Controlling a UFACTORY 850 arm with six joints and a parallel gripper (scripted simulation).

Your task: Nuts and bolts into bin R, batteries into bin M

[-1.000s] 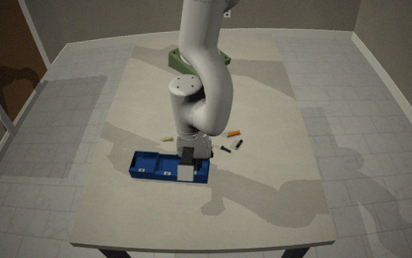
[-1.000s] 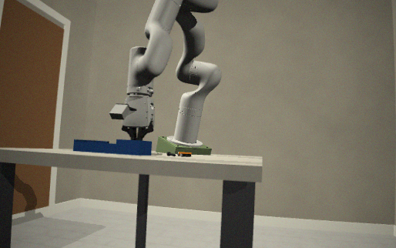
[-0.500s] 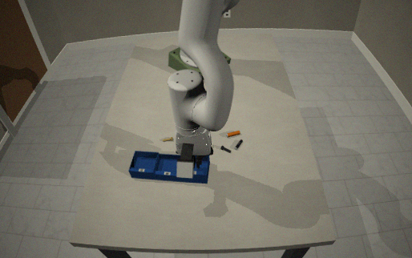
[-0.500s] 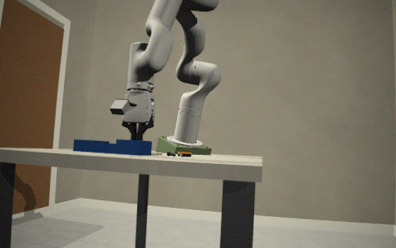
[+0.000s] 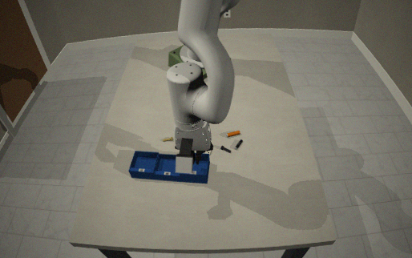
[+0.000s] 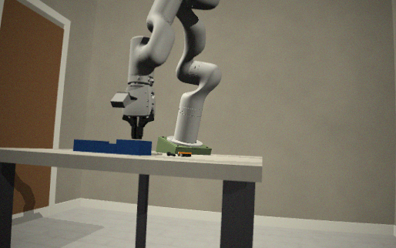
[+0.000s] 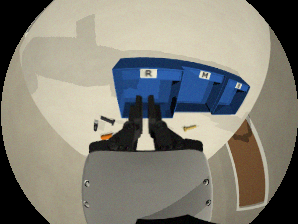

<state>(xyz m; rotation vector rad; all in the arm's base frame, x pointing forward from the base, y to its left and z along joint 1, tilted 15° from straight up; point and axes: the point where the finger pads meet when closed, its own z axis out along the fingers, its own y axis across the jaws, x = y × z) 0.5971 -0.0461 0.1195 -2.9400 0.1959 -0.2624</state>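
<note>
Now: hand 14 cm past the orange battery, 13 cm to the right of it and 6 cm above it. From my hand the other things lie so: black bolt (9 cm to the left, 8 cm behind, 7 cm below); blue bin (9 cm to the right, 5 cm below, 1 cm behind); domino (14 cm behind, 7 cm below, 2 cm to the right).
</note>
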